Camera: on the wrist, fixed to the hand. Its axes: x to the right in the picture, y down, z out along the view.
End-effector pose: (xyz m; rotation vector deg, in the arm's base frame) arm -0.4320 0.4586 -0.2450 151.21 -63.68 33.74
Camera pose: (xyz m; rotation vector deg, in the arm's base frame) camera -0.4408 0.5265 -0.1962 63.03 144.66 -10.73
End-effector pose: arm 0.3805 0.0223 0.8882 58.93 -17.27 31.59
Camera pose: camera 0.3786 0.0598 0.8130 25.55 79.42 -123.64
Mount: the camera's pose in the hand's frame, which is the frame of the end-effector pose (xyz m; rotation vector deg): -0.0271 -0.0384 -0.0697 4.84 5.55 -177.67
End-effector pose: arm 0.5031 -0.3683 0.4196 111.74 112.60 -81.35
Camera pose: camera 0.5165 -0.3401 0.4977 84.02 -87.05 2.96
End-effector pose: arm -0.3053 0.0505 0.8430 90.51 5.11 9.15
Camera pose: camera -0.3414 0.1157 0.8040 -1.68 126.80 -117.12
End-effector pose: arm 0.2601 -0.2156 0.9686 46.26 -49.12 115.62
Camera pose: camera 0.2888 -0.1540 0.9191 40.41 42.36 -43.85
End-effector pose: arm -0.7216 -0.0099 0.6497 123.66 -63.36 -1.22
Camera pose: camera -0.6899 0.0647 0.6718 -80.84 -149.30 55.91
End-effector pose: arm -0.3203 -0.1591 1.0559 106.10 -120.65 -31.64
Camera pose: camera -0.2513 -0.1431 1.1011 -121.33 -101.20 16.96
